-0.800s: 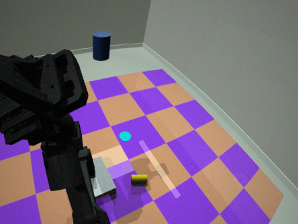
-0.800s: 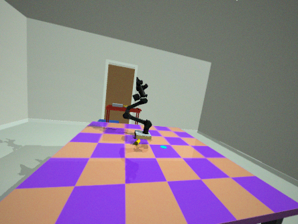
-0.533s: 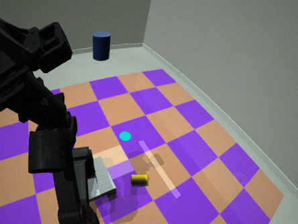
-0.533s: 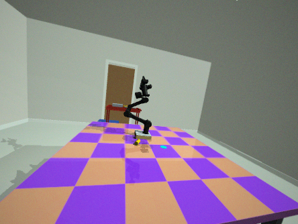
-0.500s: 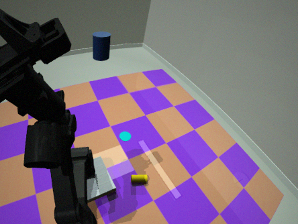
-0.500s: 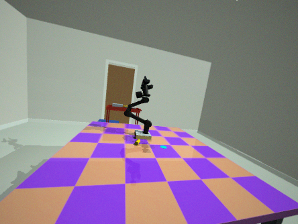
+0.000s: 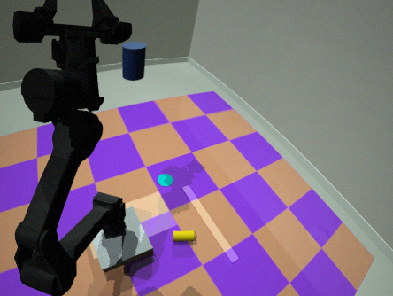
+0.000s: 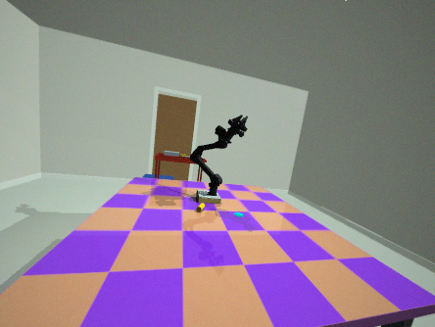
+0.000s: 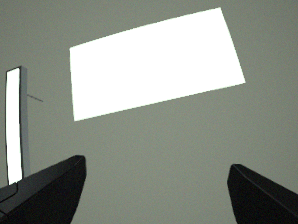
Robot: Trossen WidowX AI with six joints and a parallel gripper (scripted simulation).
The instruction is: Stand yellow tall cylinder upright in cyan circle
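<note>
Now: the yellow tall cylinder 200 mm ahead of my gripper tip, 230 mm to the right of it and 610 mm below it. Round my gripper tip: cyan circle (220 mm ahead, 10 mm to the left, 630 mm below).
</note>
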